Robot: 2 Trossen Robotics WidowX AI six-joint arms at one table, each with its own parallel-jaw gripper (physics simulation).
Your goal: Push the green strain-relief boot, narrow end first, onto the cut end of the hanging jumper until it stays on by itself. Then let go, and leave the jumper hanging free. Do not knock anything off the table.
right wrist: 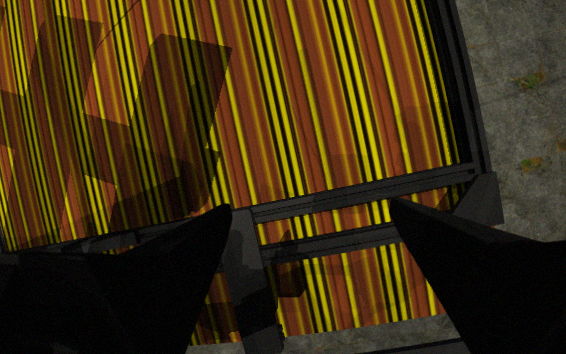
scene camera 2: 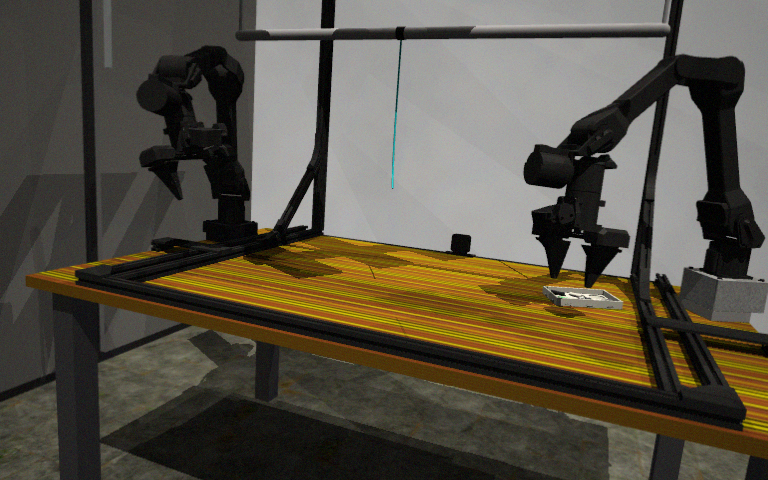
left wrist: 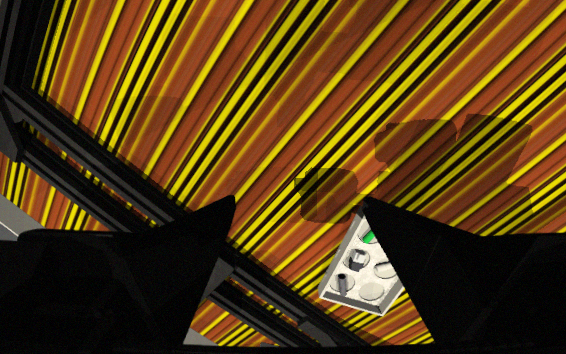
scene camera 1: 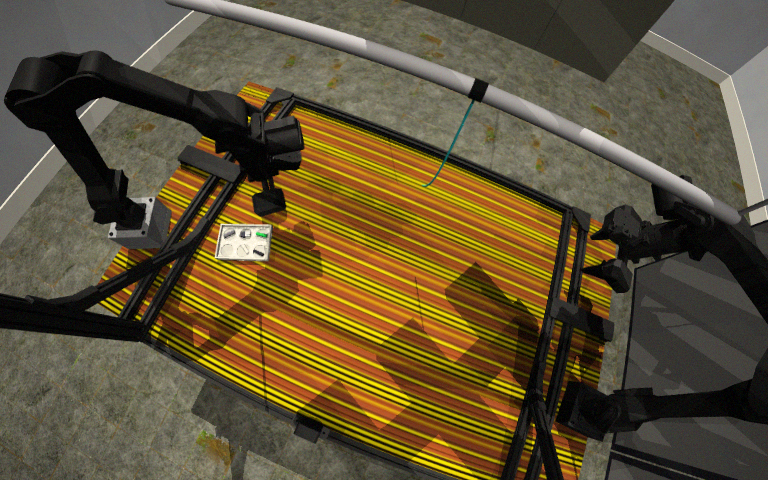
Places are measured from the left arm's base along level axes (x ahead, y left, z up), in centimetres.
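Pixels of known places: left gripper, fingertip midpoint: (scene camera 2: pixel 569 282) (left wrist: pixel 299 202) (scene camera 1: pixel 274 187); right gripper, fingertip midpoint: (right wrist: pixel 309 208) (scene camera 2: pixel 200 197) (scene camera 1: pixel 586 253); left arm's base, origin of the base link: (scene camera 2: pixel 725 274) (scene camera 1: pixel 131 216); right arm's base, origin of the base link: (scene camera 2: pixel 230 221) (scene camera 1: pixel 592 411).
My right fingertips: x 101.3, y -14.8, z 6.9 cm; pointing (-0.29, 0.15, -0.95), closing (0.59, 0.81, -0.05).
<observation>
For each thing: its top centre in the pictures, then the offset to it from my right fingertips. "pt": a spot on its surface instead.
- green boot, middle of its top: (left wrist: pixel 374 235) (scene camera 1: pixel 261 234) dy +12.2, dx -71.7, dz -13.5 cm
- white tray, middle of its top: (left wrist: pixel 375 270) (scene camera 2: pixel 581 293) (scene camera 1: pixel 243 241) dy +10.4, dx -75.8, dz -13.1 cm
- teal jumper, surface spot: (scene camera 1: pixel 456 138) pt dy +9.4, dx -36.9, dz +24.2 cm
- black clip, middle of its top: (scene camera 1: pixel 481 82) (scene camera 2: pixel 402 26) dy +9.5, dx -37.0, dz +33.5 cm
- small black box, surface spot: (scene camera 1: pixel 310 429) (scene camera 2: pixel 459 234) pt dy -29.6, dx -59.8, dz -9.1 cm
The green boot (scene camera 1: pixel 262 234) (left wrist: pixel 368 237) lies in a round pocket at one corner of the white tray (scene camera 1: pixel 242 259) (scene camera 2: pixel 594 303) (left wrist: pixel 352 304); part of it is hidden by a finger in the left wrist view. The teal jumper (scene camera 1: pixel 456 139) (scene camera 2: pixel 395 113) hangs from a clip, its bare lower end well above the table. My left gripper (scene camera 2: pixel 572 281) (left wrist: pixel 299 202) is open and empty, low over the tray area, with the boot outside the gap between its fingers. My right gripper (scene camera 1: pixel 589 253) (scene camera 2: pixel 198 198) (right wrist: pixel 309 208) is open and empty, far from the tray.
A grey horizontal pipe (scene camera 1: pixel 419 61) (scene camera 2: pixel 509 31) with a black clip (scene camera 1: pixel 478 90) (scene camera 2: pixel 400 32) carries the jumper. Other small dark and grey parts lie in the tray's pockets. Black frame rails (scene camera 1: pixel 396 130) (scene camera 2: pixel 368 333) run along the table. A small black box (scene camera 1: pixel 310 429) (scene camera 2: pixel 461 243) stands at one table edge.
</observation>
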